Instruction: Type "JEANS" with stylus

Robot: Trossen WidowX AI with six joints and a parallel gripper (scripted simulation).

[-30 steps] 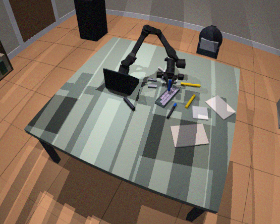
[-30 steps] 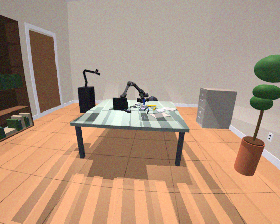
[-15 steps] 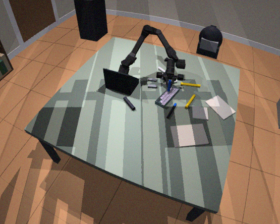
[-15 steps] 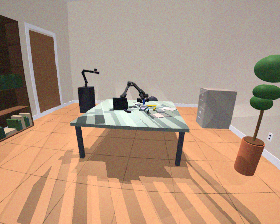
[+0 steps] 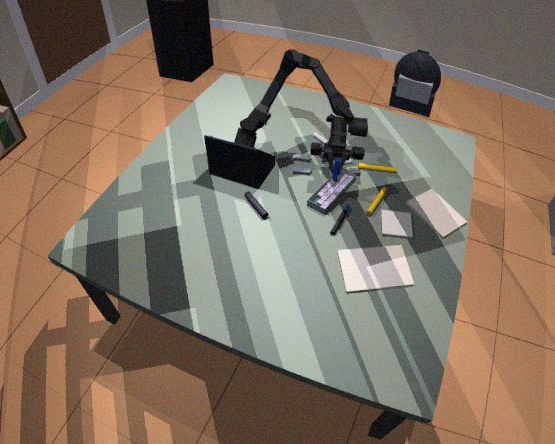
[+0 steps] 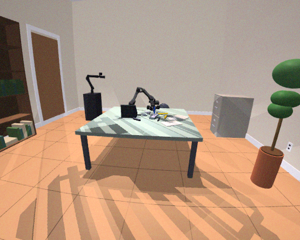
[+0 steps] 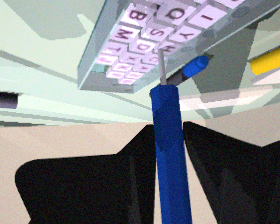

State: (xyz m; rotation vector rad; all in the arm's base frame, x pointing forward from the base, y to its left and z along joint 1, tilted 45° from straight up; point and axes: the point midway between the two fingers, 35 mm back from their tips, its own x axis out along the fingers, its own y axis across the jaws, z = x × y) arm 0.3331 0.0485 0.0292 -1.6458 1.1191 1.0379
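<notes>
My gripper tip is now 9 cm to the left of the blue-capped black pen, 8 cm above it and 7 cm short of it. Round my gripper tip: blue stylus 1 cm below; grey stylus tip 5 cm below.
</notes>
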